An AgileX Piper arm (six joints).
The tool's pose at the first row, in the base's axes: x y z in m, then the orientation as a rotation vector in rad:
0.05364, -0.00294, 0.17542, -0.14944, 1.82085, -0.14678
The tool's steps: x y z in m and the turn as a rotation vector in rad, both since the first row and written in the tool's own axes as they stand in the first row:
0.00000, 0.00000, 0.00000, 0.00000, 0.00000, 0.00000
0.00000, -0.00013, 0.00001, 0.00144, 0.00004, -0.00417
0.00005, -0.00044, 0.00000, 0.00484, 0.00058, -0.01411
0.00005, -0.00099, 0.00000, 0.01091, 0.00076, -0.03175
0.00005, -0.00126, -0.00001, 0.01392, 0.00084, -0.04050
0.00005, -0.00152, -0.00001, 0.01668, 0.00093, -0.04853
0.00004, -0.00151, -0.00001, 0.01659, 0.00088, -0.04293
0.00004, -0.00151, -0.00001, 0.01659, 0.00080, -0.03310
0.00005, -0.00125, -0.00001, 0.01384, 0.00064, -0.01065
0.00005, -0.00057, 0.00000, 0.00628, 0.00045, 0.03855
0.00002, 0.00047, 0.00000, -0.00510, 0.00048, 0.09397
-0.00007, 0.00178, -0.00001, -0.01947, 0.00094, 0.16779
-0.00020, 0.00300, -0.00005, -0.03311, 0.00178, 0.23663
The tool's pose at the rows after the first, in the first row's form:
0.05364, -0.00294, 0.17542, -0.14944, 1.82085, -0.14678
0.05365, -0.00307, 0.17544, -0.15223, 1.82053, -0.15103
0.05364, -0.00338, 0.17545, -0.15887, 1.82020, -0.16118
0.05365, -0.00392, 0.17555, -0.17067, 1.81873, -0.17914
0.05365, -0.00419, 0.17560, -0.17652, 1.81795, -0.18805
0.05366, -0.00444, 0.17565, -0.18189, 1.81722, -0.19622
0.05366, -0.00443, 0.17565, -0.17685, 1.81755, -0.19219
0.05366, -0.00443, 0.17565, -0.16789, 1.81810, -0.18526
0.05365, -0.00418, 0.17560, -0.14936, 1.81954, -0.16692
0.05364, -0.00351, 0.17547, -0.10982, 1.82239, -0.12535
0.05362, -0.00248, 0.17532, -0.06725, 1.82511, -0.07591
0.05360, -0.00118, 0.17517, -0.00992, 1.82736, -0.01079
0.05357, 0.00005, 0.17509, 0.04343, 1.82814, 0.05014

